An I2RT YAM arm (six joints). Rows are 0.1 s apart.
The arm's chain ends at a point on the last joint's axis. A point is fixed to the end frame.
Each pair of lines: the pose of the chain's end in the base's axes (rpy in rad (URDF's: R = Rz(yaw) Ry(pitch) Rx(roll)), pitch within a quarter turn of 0, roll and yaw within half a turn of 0; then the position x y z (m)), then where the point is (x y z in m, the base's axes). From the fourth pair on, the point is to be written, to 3 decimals.
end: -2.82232 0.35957 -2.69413 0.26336 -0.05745 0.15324
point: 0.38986 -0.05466 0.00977
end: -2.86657 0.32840 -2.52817 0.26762 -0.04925 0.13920
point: 0.38430 -0.02144 -0.00981
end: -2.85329 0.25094 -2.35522 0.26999 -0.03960 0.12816
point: 0.37332 -0.00229 -0.02844
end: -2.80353 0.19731 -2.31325 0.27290 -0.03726 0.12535
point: 0.375 -0.008 -0.034
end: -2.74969 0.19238 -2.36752 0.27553 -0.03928 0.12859
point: 0.384 -0.023 -0.028
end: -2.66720 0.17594 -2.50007 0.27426 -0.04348 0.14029
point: 0.390 -0.055 -0.012
